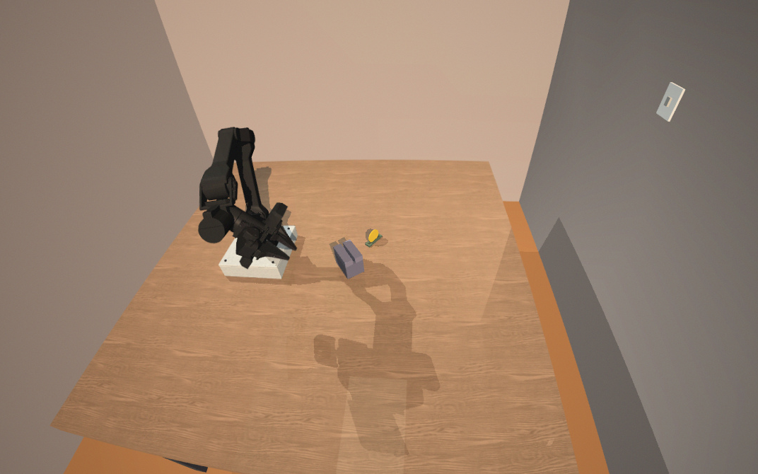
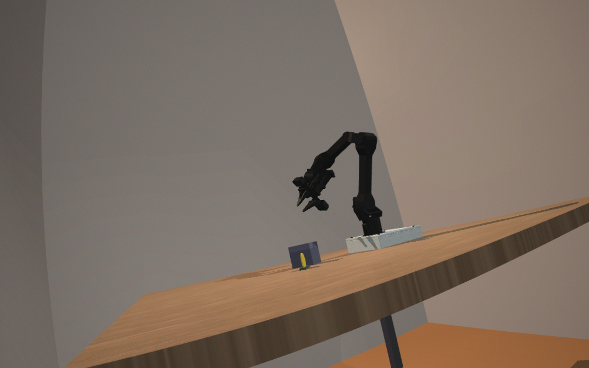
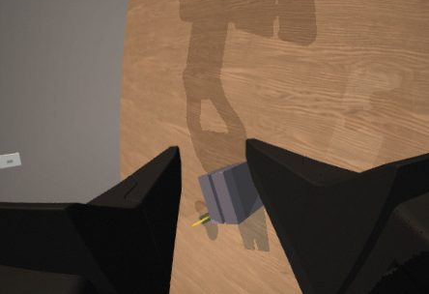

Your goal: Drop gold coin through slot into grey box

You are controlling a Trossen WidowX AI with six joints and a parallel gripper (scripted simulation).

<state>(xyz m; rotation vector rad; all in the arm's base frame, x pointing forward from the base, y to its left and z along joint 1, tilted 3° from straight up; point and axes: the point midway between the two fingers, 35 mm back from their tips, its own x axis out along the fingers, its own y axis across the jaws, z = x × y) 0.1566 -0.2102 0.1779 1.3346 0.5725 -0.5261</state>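
Right now the gold coin is 170 mm ahead of my gripper tip, 280 mm to the left of it and 200 mm below it.
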